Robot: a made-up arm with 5 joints.
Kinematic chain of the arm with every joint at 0, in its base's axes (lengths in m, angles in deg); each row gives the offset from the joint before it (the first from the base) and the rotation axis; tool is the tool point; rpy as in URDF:
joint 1: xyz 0 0 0.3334 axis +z
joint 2: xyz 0 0 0 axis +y
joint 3: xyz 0.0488 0 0.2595 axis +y
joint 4: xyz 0.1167 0 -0.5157 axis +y
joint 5: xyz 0.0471 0 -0.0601 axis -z
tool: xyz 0 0 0 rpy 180 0 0
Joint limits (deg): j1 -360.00..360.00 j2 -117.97..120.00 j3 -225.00..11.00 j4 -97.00..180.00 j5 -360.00..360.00
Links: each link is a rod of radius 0.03 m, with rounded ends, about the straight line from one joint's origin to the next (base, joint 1, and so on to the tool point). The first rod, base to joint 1, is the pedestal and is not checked.
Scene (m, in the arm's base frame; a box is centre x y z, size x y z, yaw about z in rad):
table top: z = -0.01
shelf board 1: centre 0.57 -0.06 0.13 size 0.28 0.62 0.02 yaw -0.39
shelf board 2: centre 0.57 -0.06 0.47 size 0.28 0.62 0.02 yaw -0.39
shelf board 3: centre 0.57 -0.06 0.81 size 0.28 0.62 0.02 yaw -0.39
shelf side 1: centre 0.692 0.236 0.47 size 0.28 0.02 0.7 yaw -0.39
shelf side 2: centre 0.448 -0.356 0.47 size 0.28 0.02 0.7 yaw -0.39
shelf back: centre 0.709 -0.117 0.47 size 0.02 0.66 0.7 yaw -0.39
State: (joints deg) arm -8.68 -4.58 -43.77 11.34 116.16
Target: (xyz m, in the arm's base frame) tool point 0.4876 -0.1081 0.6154
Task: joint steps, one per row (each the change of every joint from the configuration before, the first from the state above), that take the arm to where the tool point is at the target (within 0.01 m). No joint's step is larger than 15 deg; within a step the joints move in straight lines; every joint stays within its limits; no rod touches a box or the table.
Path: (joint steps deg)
1: 2.51 -13.72 13.14 -13.42 0.00
2: 2.51 -13.72 13.14 -13.43 0.00
3: 2.51 -13.72 13.15 -13.42 0.00
4: 2.51 -13.71 13.14 -13.43 0.00
5: -1.92 -11.14 -4.48 10.67 0.00
6: -1.92 -11.13 -4.48 10.68 0.00
7: -1.93 -11.13 -4.48 10.67 0.00
8: -2.02 14.88 -10.23 4.85 0.00
9: -2.02 14.89 -10.22 4.86 0.00
10: -2.03 14.88 -10.23 4.85 0.00
11: -2.02 14.88 -10.23 4.86 0.00

